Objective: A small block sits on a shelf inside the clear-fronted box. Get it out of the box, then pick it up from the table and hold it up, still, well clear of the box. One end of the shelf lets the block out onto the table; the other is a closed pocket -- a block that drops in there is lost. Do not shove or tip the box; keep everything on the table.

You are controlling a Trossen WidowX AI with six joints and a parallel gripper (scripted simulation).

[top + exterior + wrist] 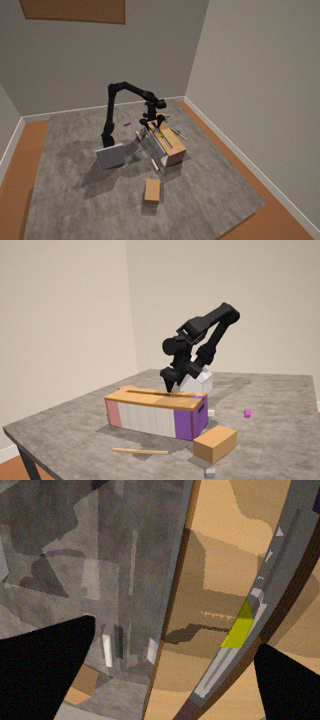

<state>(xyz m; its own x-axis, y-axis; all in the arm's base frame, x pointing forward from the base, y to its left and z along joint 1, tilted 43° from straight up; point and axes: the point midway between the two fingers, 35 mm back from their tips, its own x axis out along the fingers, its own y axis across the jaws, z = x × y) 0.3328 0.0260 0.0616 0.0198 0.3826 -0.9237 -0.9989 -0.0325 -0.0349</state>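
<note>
Right now the yellow-green block is 40 mm ahead of my gripper tip, 30 mm to the right of it and 50 mm below it. Round my gripper tip: wooden stick: 260 mm ahead, 140 mm below.
</note>
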